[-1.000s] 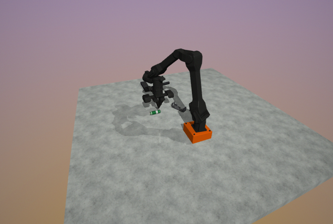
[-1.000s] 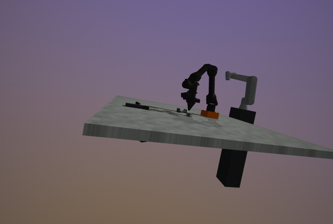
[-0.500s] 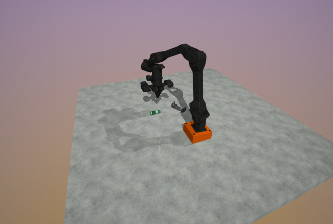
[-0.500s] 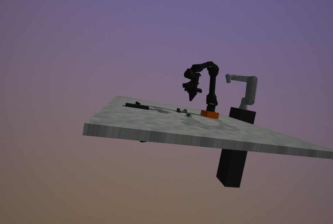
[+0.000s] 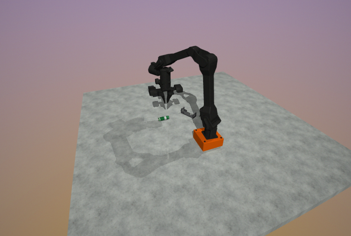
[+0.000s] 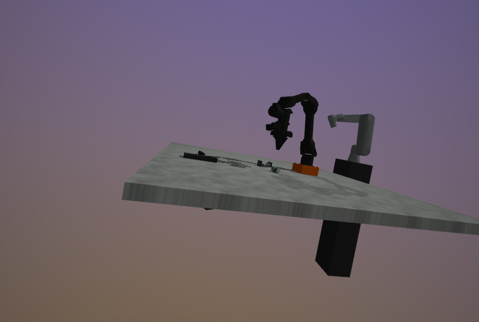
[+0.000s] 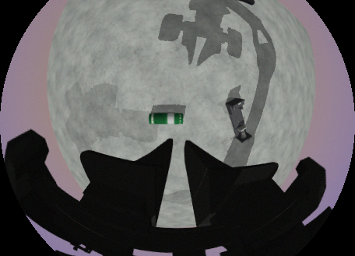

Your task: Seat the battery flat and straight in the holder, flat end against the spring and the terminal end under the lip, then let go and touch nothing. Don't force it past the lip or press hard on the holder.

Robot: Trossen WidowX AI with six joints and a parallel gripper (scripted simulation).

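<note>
My gripper tip is now 10 cm above the battery and 2 cm to the right of it. Round my gripper tip: screwdriver 37 cm ahead, 12 cm to the right, 10 cm below.
</note>
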